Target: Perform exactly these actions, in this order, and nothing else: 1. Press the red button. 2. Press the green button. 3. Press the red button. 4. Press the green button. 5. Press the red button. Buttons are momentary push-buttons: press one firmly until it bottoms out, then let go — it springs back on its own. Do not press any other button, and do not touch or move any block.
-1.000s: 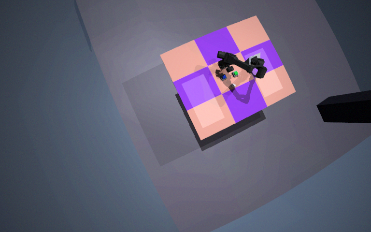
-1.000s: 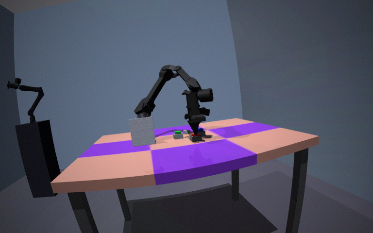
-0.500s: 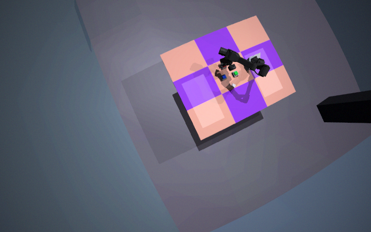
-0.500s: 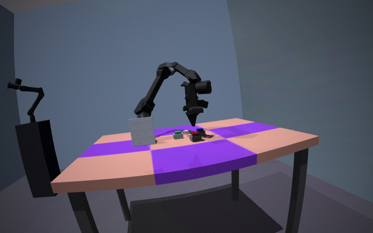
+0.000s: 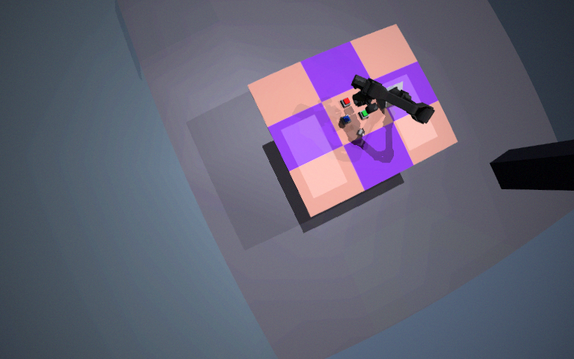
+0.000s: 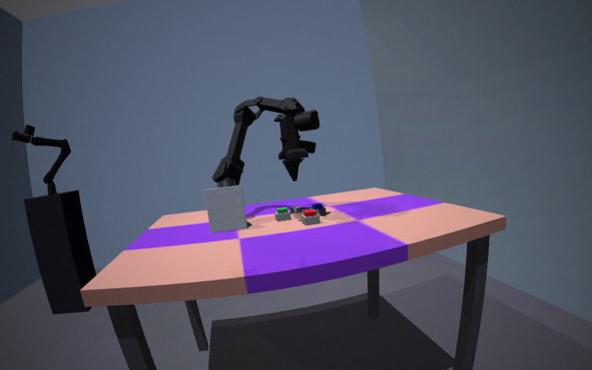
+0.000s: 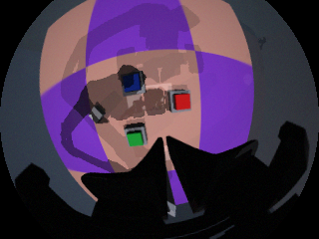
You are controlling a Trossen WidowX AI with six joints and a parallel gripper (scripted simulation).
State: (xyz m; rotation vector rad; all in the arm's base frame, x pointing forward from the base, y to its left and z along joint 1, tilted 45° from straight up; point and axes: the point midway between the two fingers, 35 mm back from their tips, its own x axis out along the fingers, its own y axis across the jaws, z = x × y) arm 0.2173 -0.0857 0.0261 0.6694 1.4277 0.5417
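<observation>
Right now the green button is 40 mm behind my gripper tip, 60 mm to the left of it and 100 mm below it. Round my gripper tip: red button: 20 mm ahead, 60 mm to the right, 100 mm below; then small white block: 30 mm ahead, 150 mm to the left, 120 mm below; then blue button: 80 mm ahead, 40 mm to the left, 100 mm below.
</observation>
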